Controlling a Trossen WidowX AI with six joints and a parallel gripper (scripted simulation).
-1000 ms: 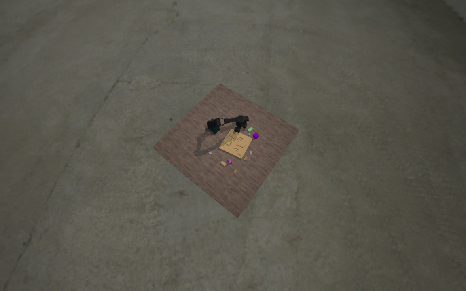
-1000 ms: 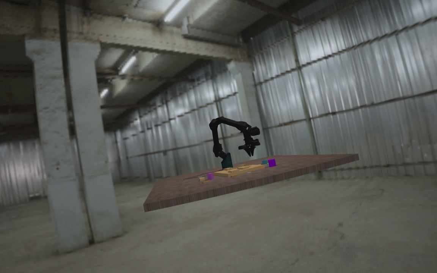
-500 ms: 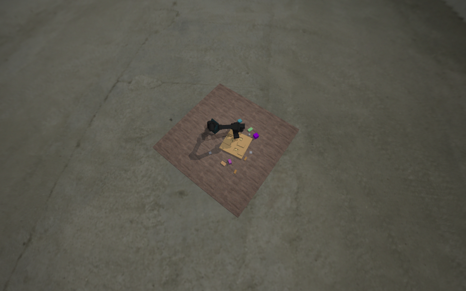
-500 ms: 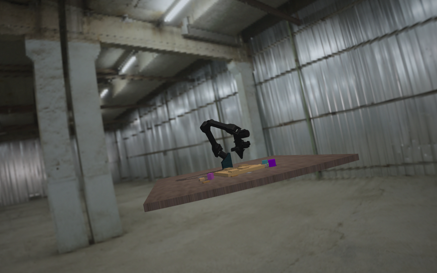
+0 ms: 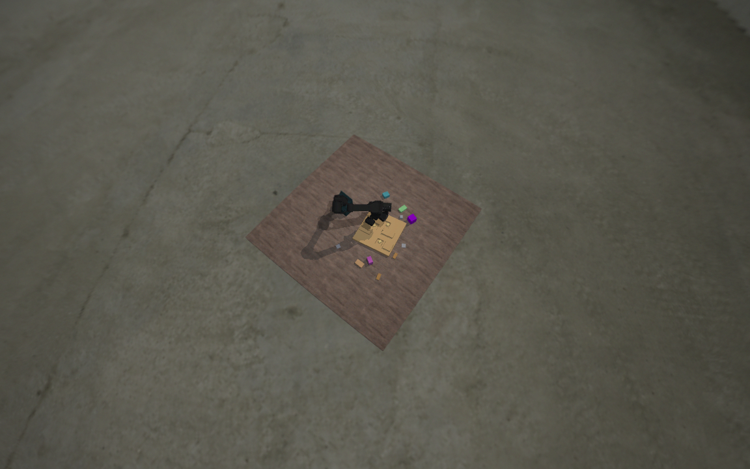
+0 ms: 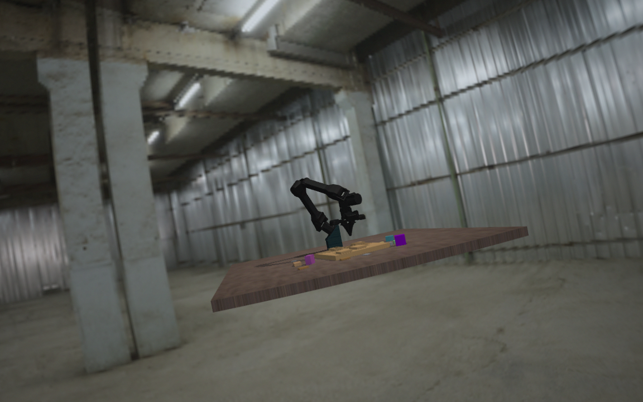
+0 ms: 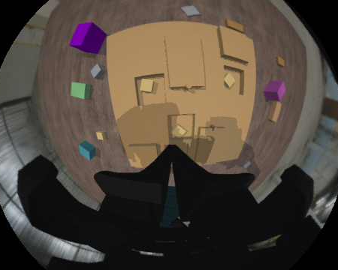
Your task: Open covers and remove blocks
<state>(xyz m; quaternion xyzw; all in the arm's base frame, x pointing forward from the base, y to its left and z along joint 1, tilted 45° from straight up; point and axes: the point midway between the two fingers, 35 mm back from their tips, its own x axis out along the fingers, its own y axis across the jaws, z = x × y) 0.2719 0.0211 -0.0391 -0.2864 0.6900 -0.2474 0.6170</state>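
The tan puzzle board is 60 mm below my gripper tip, 60 mm ahead of it and 20 mm to the right of it. From my gripper tip the other things lie so: purple cube: 200 mm to the left, 190 mm ahead, 60 mm below; teal block: 250 mm to the left, 100 mm behind, 70 mm below; green block: 230 mm to the left, 70 mm below, 70 mm ahead.
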